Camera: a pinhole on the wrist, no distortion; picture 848 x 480 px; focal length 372.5 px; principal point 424.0 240.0 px. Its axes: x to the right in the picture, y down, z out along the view. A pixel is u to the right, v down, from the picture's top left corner.
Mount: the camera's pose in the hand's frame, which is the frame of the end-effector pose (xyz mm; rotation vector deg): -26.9 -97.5 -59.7 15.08 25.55 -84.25
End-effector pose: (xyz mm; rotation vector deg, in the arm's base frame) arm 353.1 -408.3 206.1 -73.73 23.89 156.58
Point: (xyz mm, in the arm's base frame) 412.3 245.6 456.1
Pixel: 628 14
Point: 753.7 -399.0 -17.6
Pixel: behind the camera
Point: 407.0 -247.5 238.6
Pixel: 482 43
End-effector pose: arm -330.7 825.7 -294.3 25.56 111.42 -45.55
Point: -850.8 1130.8 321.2
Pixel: behind the camera
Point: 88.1 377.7 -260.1
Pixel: 213 61
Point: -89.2 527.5 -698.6
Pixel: 111 428
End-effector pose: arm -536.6 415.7 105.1 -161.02 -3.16 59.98
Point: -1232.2 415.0 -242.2
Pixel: 108 28
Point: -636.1 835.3 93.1
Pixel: 672 175
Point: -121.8 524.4 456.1
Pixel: behind the camera
